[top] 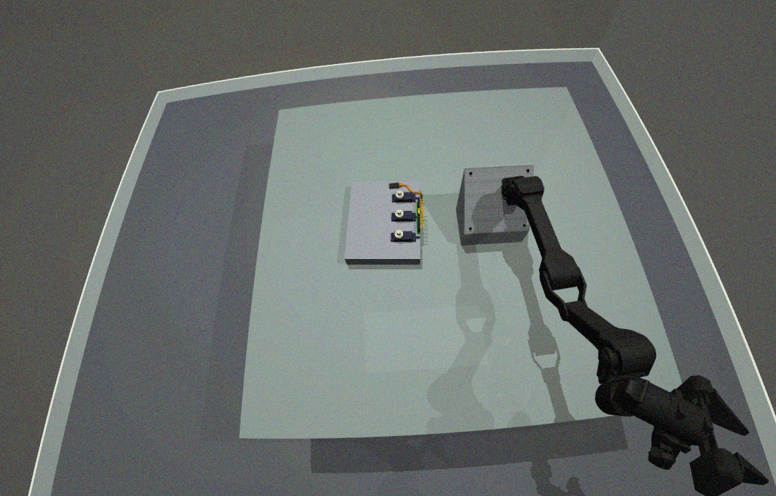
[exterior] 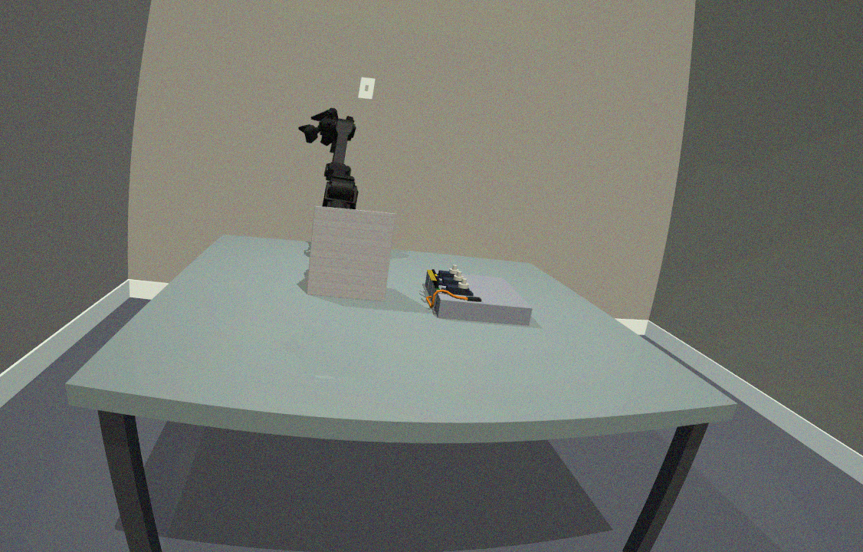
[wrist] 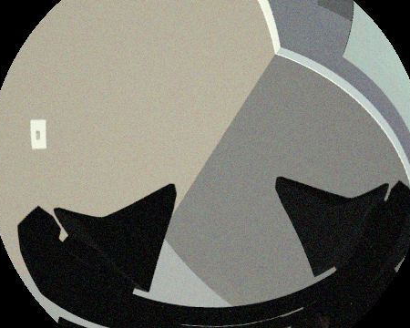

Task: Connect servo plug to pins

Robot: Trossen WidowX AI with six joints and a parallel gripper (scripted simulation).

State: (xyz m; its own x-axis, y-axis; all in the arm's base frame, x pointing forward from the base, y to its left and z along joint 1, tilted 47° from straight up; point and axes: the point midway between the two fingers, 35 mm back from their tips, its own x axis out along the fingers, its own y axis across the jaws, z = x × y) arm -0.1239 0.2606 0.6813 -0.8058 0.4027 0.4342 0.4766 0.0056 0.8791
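Right now the yellow band is 42 cm ahead of my gripper tip, 72 cm to the right of it and 40 cm below it. From my gripper tip the other things lie so: grey printed holder (57 cm ahead, 72 cm to the right, 44 cm below).
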